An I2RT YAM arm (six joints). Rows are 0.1 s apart.
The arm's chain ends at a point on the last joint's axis. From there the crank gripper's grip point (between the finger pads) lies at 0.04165 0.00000 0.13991 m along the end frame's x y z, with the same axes.
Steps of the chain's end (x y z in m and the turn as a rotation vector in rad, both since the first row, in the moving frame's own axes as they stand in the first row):
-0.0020 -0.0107 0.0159 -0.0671 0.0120 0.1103
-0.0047 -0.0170 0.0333 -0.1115 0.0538 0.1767
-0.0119 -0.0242 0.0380 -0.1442 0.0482 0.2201
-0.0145 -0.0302 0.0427 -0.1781 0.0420 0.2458
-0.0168 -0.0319 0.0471 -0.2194 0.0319 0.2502
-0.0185 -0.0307 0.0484 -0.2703 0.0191 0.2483
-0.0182 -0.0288 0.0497 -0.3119 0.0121 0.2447
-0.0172 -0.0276 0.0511 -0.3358 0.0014 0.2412
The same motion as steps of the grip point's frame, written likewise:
-0.0011 0.0033 0.0149 -0.0671 0.0120 0.1103
0.0007 0.0063 0.0296 -0.1115 0.0538 0.1767
-0.0085 0.0054 0.0338 -0.1442 0.0482 0.2201
-0.0130 0.0050 0.0377 -0.1781 0.0420 0.2458
-0.0175 0.0089 0.0413 -0.2194 0.0319 0.2502
-0.0218 0.0166 0.0412 -0.2703 0.0191 0.2483
-0.0231 0.0238 0.0409 -0.3119 0.0121 0.2447
-0.0238 0.0278 0.0416 -0.3358 0.0014 0.2412

